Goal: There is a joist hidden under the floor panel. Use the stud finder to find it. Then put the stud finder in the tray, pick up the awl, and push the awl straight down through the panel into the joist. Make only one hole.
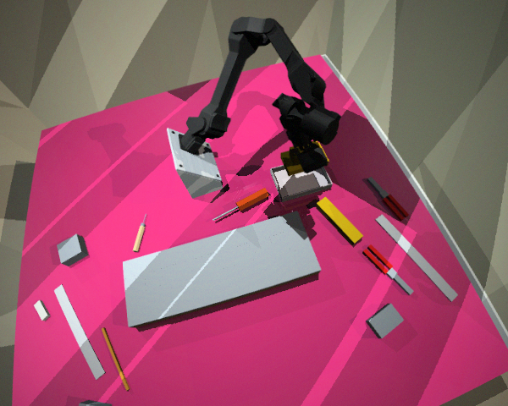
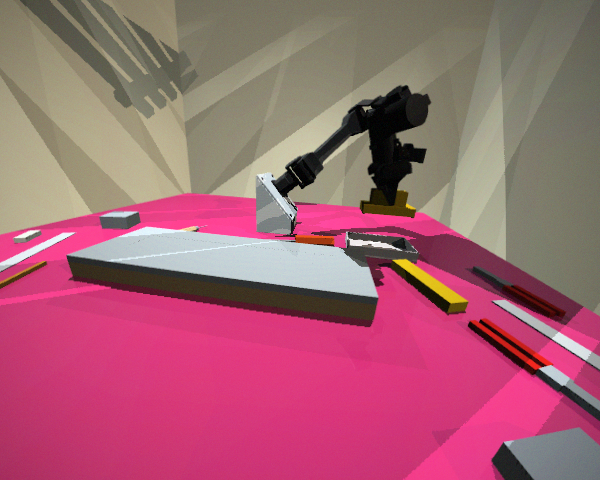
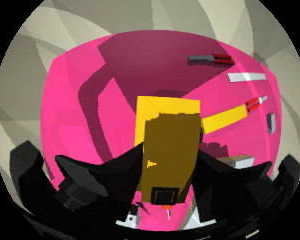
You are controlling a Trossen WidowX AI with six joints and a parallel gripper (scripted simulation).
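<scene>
My gripper tip is now 10 mm to the left of the grey tray and 110 mm above it. Also, from my gripper tip: yellow stud finder 20 mm to the right, 20 mm above; then awl 20 mm ahead, 530 mm to the right, 120 mm below; then yellow bar 170 mm ahead, 50 mm to the left, 120 mm below.
</scene>
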